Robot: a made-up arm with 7 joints. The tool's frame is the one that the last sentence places.
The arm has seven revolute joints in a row. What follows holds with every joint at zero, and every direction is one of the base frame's. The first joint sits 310 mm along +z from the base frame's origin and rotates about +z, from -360 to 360 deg. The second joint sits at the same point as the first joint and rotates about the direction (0, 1, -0.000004), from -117.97 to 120 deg. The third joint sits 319 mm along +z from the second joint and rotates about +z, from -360 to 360 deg. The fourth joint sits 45 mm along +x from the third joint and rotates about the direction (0, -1, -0.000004), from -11 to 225 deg. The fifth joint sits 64 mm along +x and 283 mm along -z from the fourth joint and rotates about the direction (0, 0.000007, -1), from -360 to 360 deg. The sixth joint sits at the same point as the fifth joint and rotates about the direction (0, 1, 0.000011), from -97 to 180 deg. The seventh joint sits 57 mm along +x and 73 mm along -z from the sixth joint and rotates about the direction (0, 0.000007, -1), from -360 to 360 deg. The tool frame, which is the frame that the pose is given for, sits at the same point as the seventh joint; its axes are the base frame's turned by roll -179.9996, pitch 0 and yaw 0 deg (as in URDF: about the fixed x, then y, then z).
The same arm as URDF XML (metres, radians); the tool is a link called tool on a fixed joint. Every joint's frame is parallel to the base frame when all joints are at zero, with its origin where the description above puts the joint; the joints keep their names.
<robot name="arm">
  <joint name="joint 1" type="revolute">
    <parent link="base"/>
    <child link="link1"/>
    <origin xyz="0 0 0.31"/>
    <axis xyz="0 0 1"/>
    <limit lower="-6.2832" upper="6.2832"/>
  </joint>
  <joint name="joint 2" type="revolute">
    <parent link="link1"/>
    <child link="link2"/>
    <origin xyz="0 0 0"/>
    <axis xyz="0 1 0"/>
    <limit lower="-2.059" upper="2.0944"/>
  </joint>
  <joint name="joint 3" type="revolute">
    <parent link="link2"/>
    <child link="link3"/>
    <origin xyz="0 0 0.319"/>
    <axis xyz="0 0 1"/>
    <limit lower="-6.2832" upper="6.2832"/>
  </joint>
  <joint name="joint 4" type="revolute">
    <parent link="link3"/>
    <child link="link4"/>
    <origin xyz="0.045 0 0"/>
    <axis xyz="0 -1 0"/>
    <limit lower="-0.192" upper="3.927"/>
  </joint>
  <joint name="joint 5" type="revolute">
    <parent link="link4"/>
    <child link="link5"/>
    <origin xyz="0.064 0 -0.283"/>
    <axis xyz="0 0 -1"/>
    <limit lower="-6.2832" upper="6.2832"/>
  </joint>
  <joint name="joint 6" type="revolute">
    <parent link="link5"/>
    <child link="link6"/>
    <origin xyz="0 0 0"/>
    <axis xyz="0 1 0"/>
    <limit lower="-1.693" upper="3.1416"/>
  </joint>
  <joint name="joint 7" type="revolute">
    <parent link="link6"/>
    <child link="link7"/>
    <origin xyz="0.057 0 -0.073"/>
    <axis xyz="0 0 -1"/>
    <limit lower="-6.2832" upper="6.2832"/>
  </joint>
  <joint name="tool_fixed" type="fixed">
    <parent link="link7"/>
    <child link="tool"/>
    <origin xyz="0 0 0" rpy="-3.1416 0 0"/>
  </joint>
  <link name="base"/>
  <link name="link1"/>
  <link name="link2"/>
  <link name="link3"/>
  <link name="link4"/>
  <link name="link5"/>
  <link name="link6"/>
  <link name="link7"/>
  <link name="tool"/>
</robot>

